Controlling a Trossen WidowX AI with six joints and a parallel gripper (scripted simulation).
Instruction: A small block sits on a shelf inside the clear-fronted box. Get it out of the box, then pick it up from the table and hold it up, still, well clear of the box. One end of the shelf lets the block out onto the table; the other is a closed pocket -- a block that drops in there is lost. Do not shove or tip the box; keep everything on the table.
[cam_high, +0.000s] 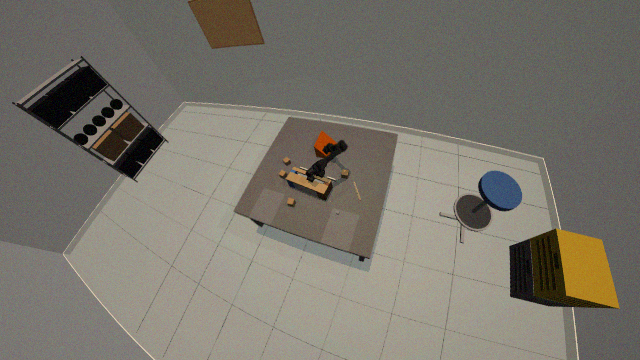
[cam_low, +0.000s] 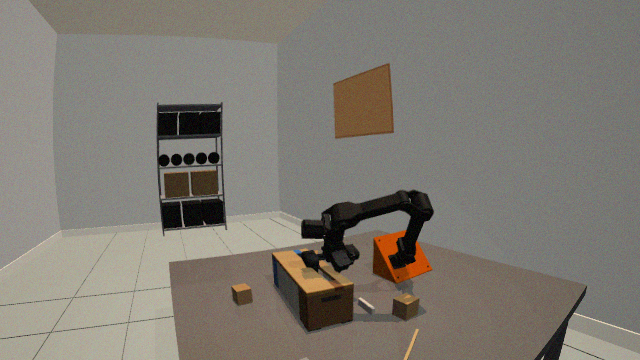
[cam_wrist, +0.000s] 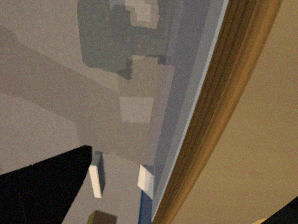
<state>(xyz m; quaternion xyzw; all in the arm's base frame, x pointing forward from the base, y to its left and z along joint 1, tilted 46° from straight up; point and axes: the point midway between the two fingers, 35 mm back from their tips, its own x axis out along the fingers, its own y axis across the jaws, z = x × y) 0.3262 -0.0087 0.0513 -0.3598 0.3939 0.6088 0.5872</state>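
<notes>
The box lies 3 cm below my gripper tip, 3 cm ahead of it and 1 cm to the right of it. Also, from my gripper tip: tan block (4 cm ahead, 2 cm to the right); then wooden stick (40 cm to the left, 9 cm below, 3 cm behind).
</notes>
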